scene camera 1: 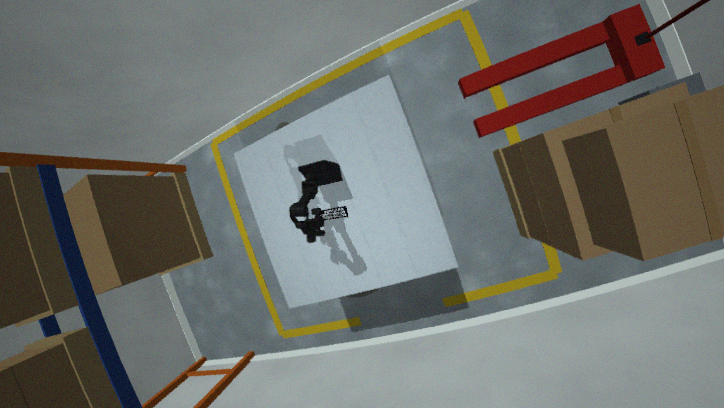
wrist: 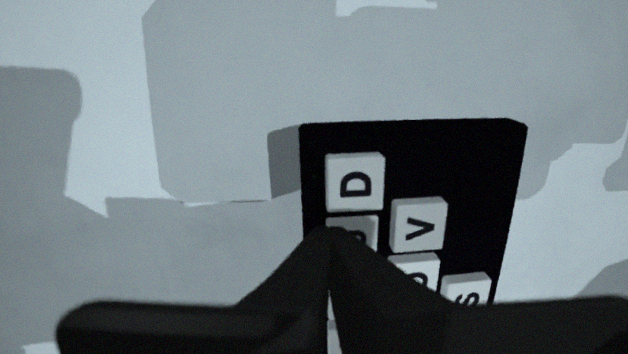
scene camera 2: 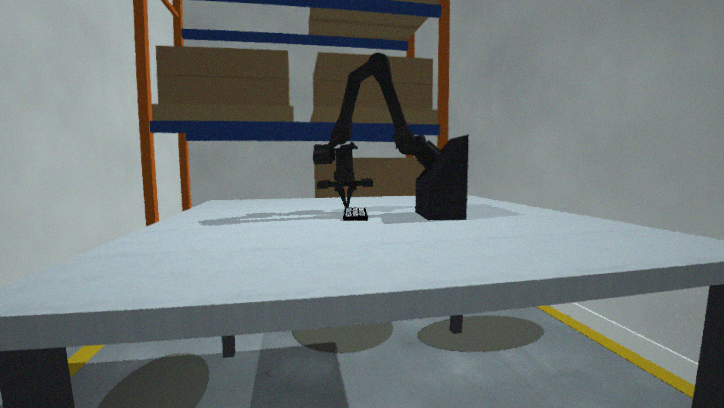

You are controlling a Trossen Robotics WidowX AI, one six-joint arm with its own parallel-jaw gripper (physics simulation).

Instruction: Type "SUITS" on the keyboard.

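Where they show: gripper, fingertip midpoint: [scene camera 1: 323, 219] [wrist: 327, 239]; arm's base at its link origin: [scene camera 1: 311, 176] [scene camera 2: 435, 160].
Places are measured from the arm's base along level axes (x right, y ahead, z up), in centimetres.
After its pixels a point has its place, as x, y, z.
The small black keyboard [scene camera 1: 335, 212] @[0.0, 26.0, -16.0] [scene camera 2: 355, 218] @[-7.7, 28.0, -16.9] [wrist: 480, 170] @[11.6, 22.4, -16.4] with white keys lies on the table. In the wrist view the D key [wrist: 355, 182] @[12.4, 26.4, -15.9], the V key [wrist: 419, 225] @[10.5, 24.7, -15.9] and part of the S key [wrist: 465, 292] @[7.4, 23.3, -15.9] show. A shaded key [wrist: 369, 226] @[10.7, 26.2, -16.3] beside D, which looks like U, is partly behind the fingertips; an O-like key [wrist: 419, 264] @[9.1, 24.8, -15.9] is partly covered too. My gripper [scene camera 2: 347, 206] @[10.5, 27.5, -16.4] [wrist: 327, 239] @[10.5, 27.5, -16.4] is shut and empty, pointing down, its tips at or just above the shaded key. Whether they touch it cannot be told. The I and T keys cannot be made out.
The white table [scene camera 1: 400, 202] @[-43.3, 34.9, -17.5] [scene camera 2: 354, 263] @[-50.7, 36.5, -17.5] carries the black arm base [scene camera 1: 321, 172] @[-7.2, 0.6, 0.7] [scene camera 2: 443, 184] @[-13.0, 3.2, -7.1], right of the keyboard in scene camera 2. A rack [scene camera 2: 146, 152] with cardboard boxes [scene camera 2: 222, 78] stands beyond the table. A red pallet jack [scene camera 1: 635, 43] is on the floor.
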